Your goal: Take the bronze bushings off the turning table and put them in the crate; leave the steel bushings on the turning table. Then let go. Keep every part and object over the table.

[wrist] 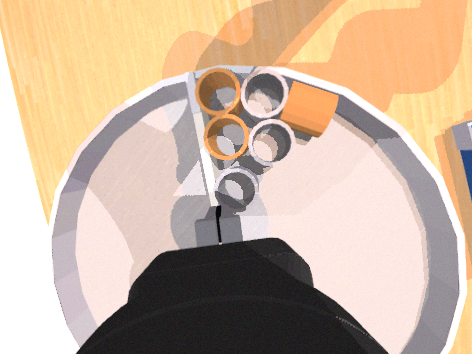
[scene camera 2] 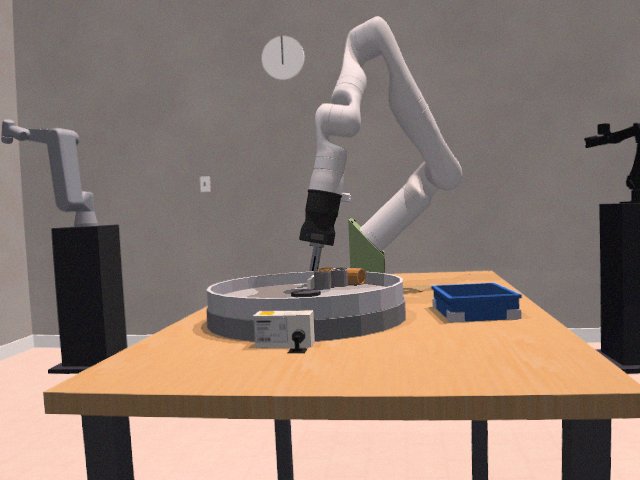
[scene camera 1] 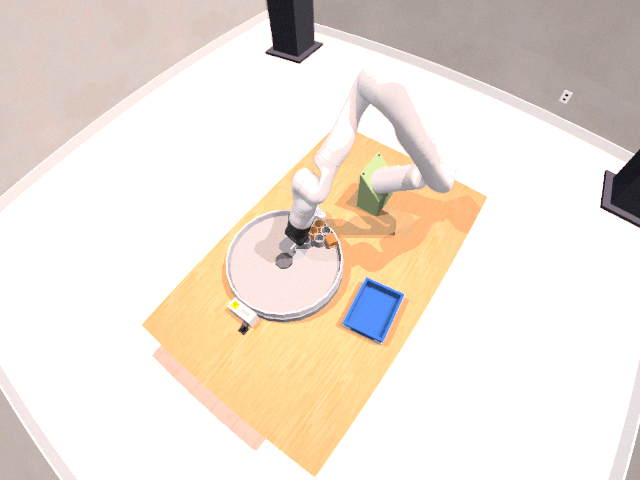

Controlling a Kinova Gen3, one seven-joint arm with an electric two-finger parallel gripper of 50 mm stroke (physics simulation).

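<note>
Visible: the gripper (scene camera 2: 313, 271), with the wrist view likewise showing the gripper (wrist: 220, 218).
</note>
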